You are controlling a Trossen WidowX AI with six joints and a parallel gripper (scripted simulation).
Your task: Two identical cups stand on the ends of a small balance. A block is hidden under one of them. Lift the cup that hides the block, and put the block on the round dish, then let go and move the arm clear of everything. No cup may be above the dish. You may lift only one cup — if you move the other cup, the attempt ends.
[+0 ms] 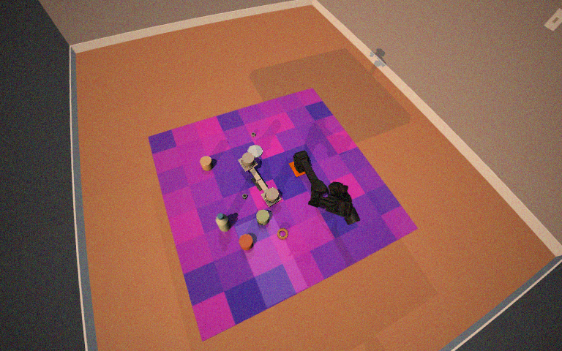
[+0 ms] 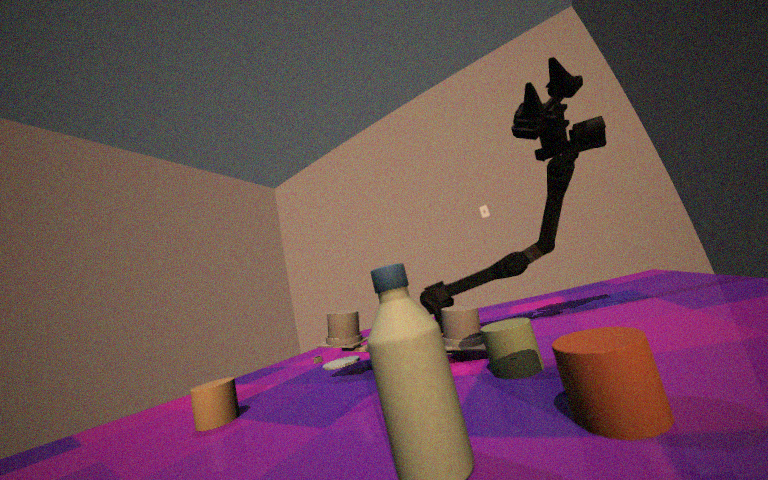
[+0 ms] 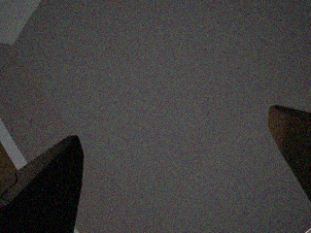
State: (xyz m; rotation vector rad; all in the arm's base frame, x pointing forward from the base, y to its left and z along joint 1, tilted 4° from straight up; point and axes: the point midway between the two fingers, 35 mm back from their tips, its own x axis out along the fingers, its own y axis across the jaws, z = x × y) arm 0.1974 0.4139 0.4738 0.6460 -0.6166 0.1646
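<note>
Now: gripper tip 460 mm above the pale green block, 300 mm to the left of it and 20 mm short of it. Round my gripper tip: bottle 390 mm below, 330 mm ahead, 280 mm to the right; green cylinder 460 mm below, 210 mm to the right, 140 mm ahead; orange cylinder 460 mm below, 270 mm ahead, 150 mm to the right.
</note>
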